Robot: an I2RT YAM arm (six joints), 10 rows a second.
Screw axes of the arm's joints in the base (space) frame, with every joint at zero. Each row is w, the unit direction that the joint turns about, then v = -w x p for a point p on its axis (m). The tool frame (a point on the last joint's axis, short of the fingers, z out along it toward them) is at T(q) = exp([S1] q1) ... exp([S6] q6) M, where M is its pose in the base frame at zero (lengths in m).
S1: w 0 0 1 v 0 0 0
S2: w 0 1 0 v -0.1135 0 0.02
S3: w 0 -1 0 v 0.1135 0 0.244
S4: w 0 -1 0 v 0.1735 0 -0.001
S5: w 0 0 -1 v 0 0.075 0
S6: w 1 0 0 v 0 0.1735 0
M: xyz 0.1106 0 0.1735 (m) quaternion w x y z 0.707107 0 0.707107 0
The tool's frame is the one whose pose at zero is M.
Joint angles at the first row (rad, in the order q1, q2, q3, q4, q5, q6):
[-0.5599, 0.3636, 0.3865, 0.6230, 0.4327, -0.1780]
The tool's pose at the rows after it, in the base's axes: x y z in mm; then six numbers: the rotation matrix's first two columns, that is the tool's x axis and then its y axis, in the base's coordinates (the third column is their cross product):
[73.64 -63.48 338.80 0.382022 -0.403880 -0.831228 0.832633 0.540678 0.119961]
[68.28 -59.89 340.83 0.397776 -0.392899 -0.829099 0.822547 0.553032 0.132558]
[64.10 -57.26 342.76 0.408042 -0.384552 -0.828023 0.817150 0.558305 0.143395]
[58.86 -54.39 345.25 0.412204 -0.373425 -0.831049 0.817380 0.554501 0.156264]
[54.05 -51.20 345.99 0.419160 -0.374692 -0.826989 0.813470 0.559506 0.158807]
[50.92 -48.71 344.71 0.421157 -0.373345 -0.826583 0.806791 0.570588 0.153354]
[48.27 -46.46 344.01 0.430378 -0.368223 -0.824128 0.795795 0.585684 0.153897]
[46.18 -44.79 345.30 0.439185 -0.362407 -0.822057 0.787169 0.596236 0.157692]
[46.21 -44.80 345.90 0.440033 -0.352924 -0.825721 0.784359 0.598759 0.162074]
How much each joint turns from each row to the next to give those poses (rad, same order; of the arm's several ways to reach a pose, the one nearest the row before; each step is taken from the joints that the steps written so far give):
[0.0000, -0.0337, 0.0108, -0.0521, -0.0077, 0.0245]
[-0.0001, -0.0353, 0.0107, -0.0476, -0.0063, 0.0200]
[0.0002, -0.0246, 0.0107, -0.0368, 0.0001, 0.0137]
[-0.0001, -0.0275, 0.0169, -0.0521, 0.0107, 0.0124]
[0.0000, -0.0291, 0.0047, -0.0278, -0.0045, 0.0031]
[0.0000, -0.0262, -0.0016, -0.0261, -0.0138, 0.0030]
[-0.0001, -0.0215, 0.0000, -0.0215, -0.0155, 0.0108]
[0.0000, -0.0107, 0.0077, -0.0184, -0.0092, 0.0108]
[0.0002, 0.0014, 0.0061, -0.0138, 0.0001, 0.0090]

